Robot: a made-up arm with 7 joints.
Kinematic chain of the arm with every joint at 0, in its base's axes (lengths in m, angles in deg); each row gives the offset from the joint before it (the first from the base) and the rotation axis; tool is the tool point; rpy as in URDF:
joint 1: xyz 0 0 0.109 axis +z
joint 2: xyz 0 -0.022 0.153 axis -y
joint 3: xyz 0 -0.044 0.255 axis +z
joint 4: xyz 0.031 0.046 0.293 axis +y
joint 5: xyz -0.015 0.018 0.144 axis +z
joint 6: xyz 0 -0.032 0.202 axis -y
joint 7: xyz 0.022 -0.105 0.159 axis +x
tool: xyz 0 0 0 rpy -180 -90 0
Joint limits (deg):
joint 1: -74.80..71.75
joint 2: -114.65..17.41
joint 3: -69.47..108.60
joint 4: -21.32..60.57
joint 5: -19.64..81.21
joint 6: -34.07..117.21
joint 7: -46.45..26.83
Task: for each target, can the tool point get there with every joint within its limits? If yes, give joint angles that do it. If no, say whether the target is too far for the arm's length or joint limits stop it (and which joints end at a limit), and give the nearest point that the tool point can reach.
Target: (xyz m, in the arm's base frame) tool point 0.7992 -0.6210 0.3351
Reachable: yes | joints -38.02 -80.23 79.74 22.01 6.38 58.12 -18.64
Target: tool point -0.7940 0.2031 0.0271
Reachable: no: joint limits stop it (at a limit: joint 1, joint 2, joint 4, joint 6) | nearest point -0.2503 0.6347 -0.1267 | short by 0.711 m
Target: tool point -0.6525 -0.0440 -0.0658
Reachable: no: joint limits stop it (at a limit: joint 1, joint 2, joint 4, joint 6) | nearest point -0.3687 -0.5843 -0.2503 | short by 0.638 m
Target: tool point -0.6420 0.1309 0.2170
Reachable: no: joint limits stop it (at a limit: joint 2, joint 3, joint 4, joint 6) | nearest point -0.5837 0.1190 0.7961 | short by 0.582 m
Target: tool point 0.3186 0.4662 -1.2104
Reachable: no: too far | nearest point 0.2944 0.4308 -0.5175 | short by 0.694 m
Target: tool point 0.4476 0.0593 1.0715
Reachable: yes | joints 37.01 5.59 -23.69 49.34 58.38 -15.31 -21.81
